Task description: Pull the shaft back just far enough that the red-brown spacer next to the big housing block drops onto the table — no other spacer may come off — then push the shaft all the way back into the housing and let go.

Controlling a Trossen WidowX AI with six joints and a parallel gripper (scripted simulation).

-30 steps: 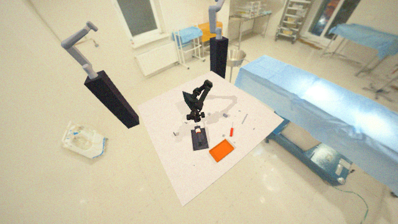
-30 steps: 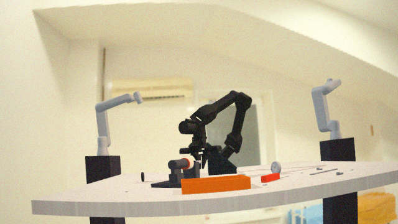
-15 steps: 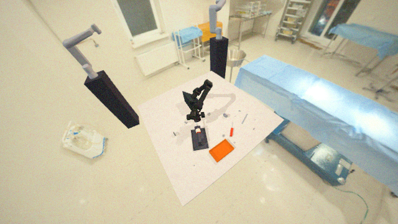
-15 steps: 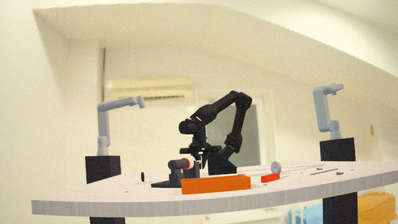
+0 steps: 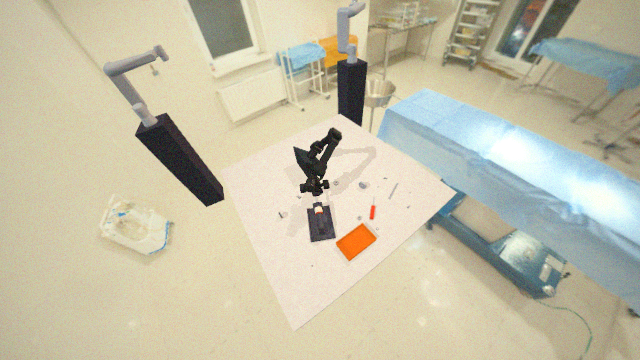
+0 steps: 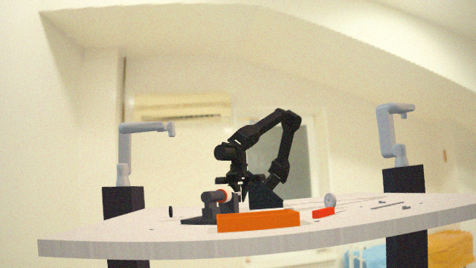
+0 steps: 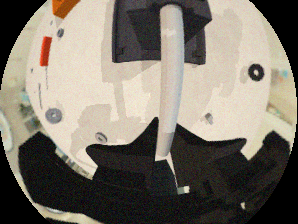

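The grey shaft lies 8 cm ahead of my gripper tip, 3 cm above it and 2 cm to the right of it. Round my gripper tip: round grey disc: 32 cm to the left, 8 cm ahead, 2 cm below; red-brown spacer: 17 cm ahead, 5 cm to the right, 3 cm above; small black ring: 27 cm to the right, 3 cm ahead, 2 cm below.
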